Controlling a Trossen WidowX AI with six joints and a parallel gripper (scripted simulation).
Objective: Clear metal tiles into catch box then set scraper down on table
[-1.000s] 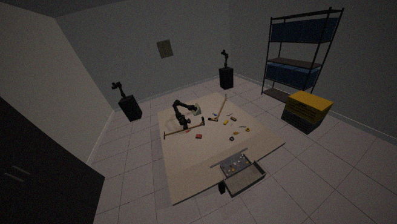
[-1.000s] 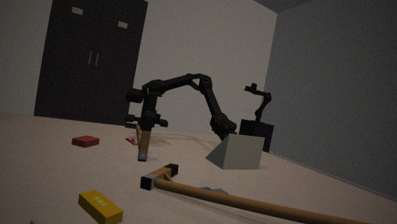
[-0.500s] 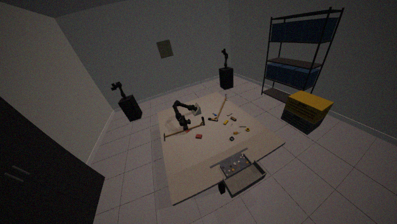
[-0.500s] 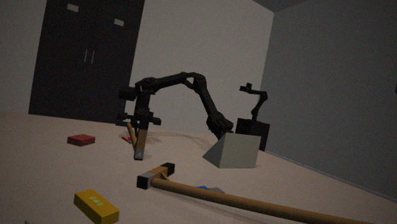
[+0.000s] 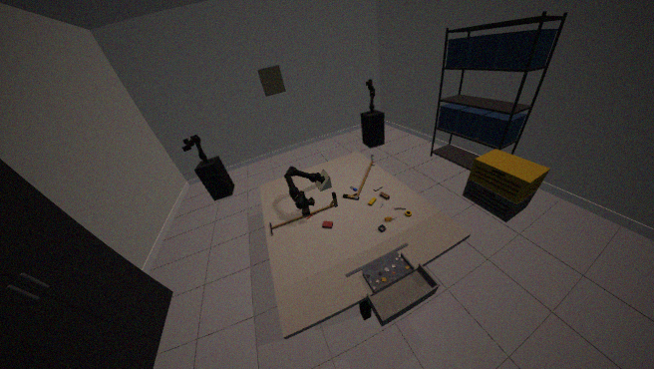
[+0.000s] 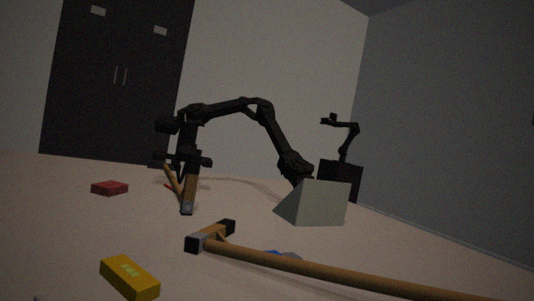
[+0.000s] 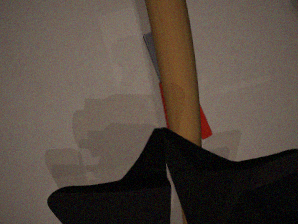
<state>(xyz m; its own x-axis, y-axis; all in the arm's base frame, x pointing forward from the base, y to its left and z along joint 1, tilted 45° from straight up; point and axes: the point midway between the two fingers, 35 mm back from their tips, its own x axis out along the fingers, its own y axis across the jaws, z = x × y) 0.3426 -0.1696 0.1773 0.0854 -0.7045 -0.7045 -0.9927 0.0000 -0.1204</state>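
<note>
My gripper tip is now 50 mm below the long scraper, 30 mm to the left of it and 20 mm short of it. Round my gripper tip: red block 190 mm ahead, 120 mm to the left; red clip 30 mm to the left, 20 mm ahead, 10 mm below; yellow block 550 mm to the left, 110 mm ahead.
</note>
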